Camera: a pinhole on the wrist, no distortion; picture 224 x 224 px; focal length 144.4 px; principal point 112.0 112.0 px. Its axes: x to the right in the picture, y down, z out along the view. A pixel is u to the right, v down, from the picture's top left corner.
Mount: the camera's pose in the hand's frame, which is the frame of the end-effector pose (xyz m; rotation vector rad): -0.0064 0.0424 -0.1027 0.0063 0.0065 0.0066
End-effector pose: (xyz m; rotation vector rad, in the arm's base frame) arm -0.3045 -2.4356 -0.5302 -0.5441 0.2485 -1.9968
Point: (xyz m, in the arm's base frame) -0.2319 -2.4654 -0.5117
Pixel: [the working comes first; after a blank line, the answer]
In the camera's frame: 0.0085 0.0224 0.1518

120.1 133.3
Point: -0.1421 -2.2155 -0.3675
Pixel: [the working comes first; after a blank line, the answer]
In the camera's frame: -0.2097 -0.0791 0.3345

21.5 77.8
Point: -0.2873 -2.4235 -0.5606
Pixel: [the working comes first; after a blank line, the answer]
In the camera's frame: -0.0198 -0.0218 0.0849

78.3 75.0
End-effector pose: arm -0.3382 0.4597 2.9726 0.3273 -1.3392 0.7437
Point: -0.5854 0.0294 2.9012
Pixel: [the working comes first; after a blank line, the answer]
In the camera's frame: -0.2060 -0.1774 0.5369

56.6 64.3
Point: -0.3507 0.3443 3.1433
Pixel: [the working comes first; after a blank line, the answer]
In the camera's frame: 0.1319 -0.1515 0.2238

197.1 14.2
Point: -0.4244 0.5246 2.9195
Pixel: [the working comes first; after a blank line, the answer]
In the camera's frame: -0.0294 0.0727 0.1153

75.2 203.0
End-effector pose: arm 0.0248 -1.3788 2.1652 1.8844 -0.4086 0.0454
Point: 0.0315 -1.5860 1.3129
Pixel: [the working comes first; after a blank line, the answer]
In the camera's frame: -0.1384 -0.7540 0.5944

outside the picture
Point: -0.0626 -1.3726 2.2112
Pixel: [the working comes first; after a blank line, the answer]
In the camera's frame: -0.0671 0.0250 0.0949

9.9 150.0
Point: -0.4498 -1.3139 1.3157
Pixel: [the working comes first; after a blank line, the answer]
In the camera's frame: -0.6580 -0.6828 0.4194

outside the picture
